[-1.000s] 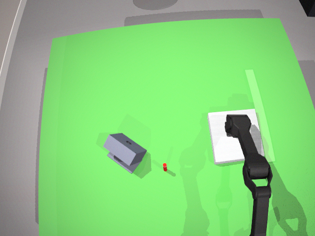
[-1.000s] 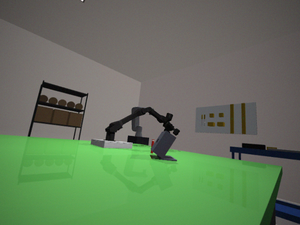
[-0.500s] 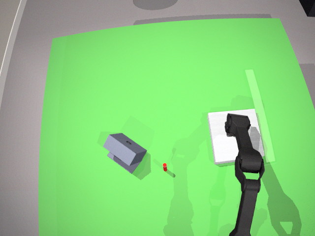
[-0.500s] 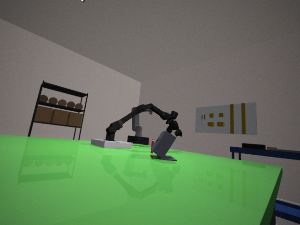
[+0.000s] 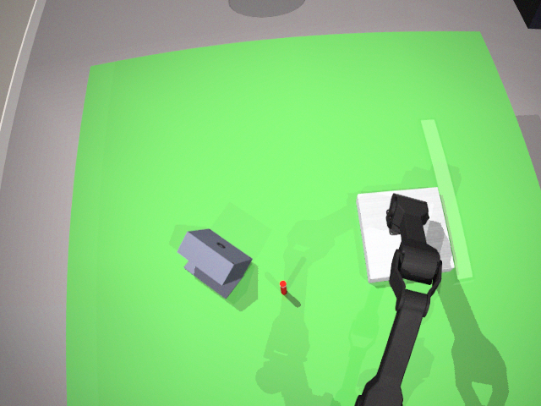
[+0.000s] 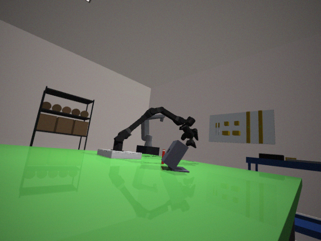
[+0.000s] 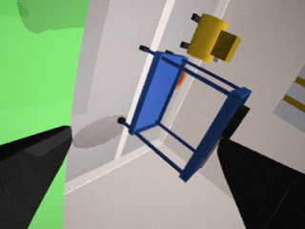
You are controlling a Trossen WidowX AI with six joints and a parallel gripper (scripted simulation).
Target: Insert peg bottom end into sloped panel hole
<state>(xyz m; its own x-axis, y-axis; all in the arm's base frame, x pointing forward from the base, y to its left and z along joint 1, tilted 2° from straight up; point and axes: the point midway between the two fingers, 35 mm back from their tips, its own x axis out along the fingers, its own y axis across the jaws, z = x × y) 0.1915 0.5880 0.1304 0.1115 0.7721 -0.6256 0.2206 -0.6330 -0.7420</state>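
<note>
My gripper tip is now 10 cm short of the round red peg, 48 cm to the left of it and 9 cm above it. Round my gripper tip: grey sloped panel (25 cm ahead, 56 cm to the right, 8 cm below).
</note>
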